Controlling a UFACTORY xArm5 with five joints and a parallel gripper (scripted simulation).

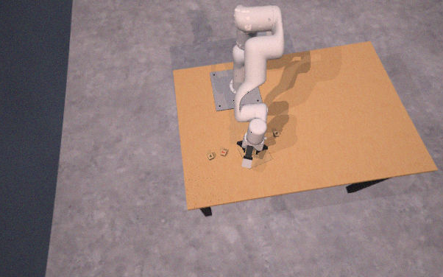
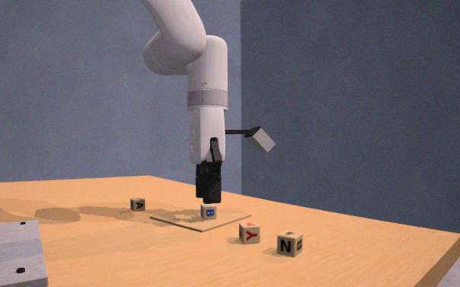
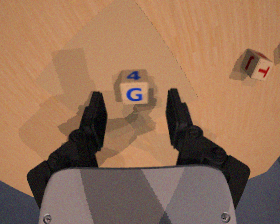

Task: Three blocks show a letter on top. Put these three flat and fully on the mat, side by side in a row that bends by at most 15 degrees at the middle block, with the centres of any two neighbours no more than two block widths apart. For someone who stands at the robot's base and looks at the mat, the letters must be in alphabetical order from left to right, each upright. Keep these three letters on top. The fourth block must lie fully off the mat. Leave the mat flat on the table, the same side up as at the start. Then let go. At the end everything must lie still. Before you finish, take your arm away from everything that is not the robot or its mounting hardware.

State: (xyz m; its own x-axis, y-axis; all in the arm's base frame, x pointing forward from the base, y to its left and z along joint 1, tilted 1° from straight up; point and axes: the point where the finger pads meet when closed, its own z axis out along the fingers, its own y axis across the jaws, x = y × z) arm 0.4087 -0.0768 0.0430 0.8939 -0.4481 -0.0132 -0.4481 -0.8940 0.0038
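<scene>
The blue-lettered block lies 4 cm below my hand. Also, from my hand: black-lettered block 20 cm to the right, 4 cm below, 4 cm behind; then thin tan mat 5 cm below, 2 cm to the left; then red-lettered block 14 cm to the right, 4 cm below, 4 cm behind.
</scene>
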